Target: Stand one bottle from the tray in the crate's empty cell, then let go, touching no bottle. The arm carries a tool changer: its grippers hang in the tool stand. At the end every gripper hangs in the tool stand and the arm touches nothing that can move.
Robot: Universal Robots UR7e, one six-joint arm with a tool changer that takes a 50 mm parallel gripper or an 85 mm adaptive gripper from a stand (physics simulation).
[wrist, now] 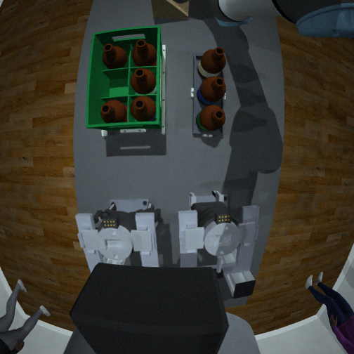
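Observation:
The green crate (159,65) stands at the upper left of the wrist view. Brown bottles stand in its cells; the middle cell (117,84) of the left column is empty. The dark tray (195,75) right of it holds three upright bottles: one with a cream label (213,61), one with a blue label (212,90) and one with a green label (211,118). Two grippers, the left one (115,242) and the right one (221,239), hang in the tool stand (147,230), far from the bottles. Their fingertips are hidden beneath, so their opening is unclear. No gripper shows on the arm.
A black housing (155,300) fills the bottom centre, close to the camera. A tan block (170,9) lies at the top edge. White and blue arm parts (327,20) are at the top right. A small dark-ended block (242,284) juts from the stand's lower right. Parts of people show in the bottom corners.

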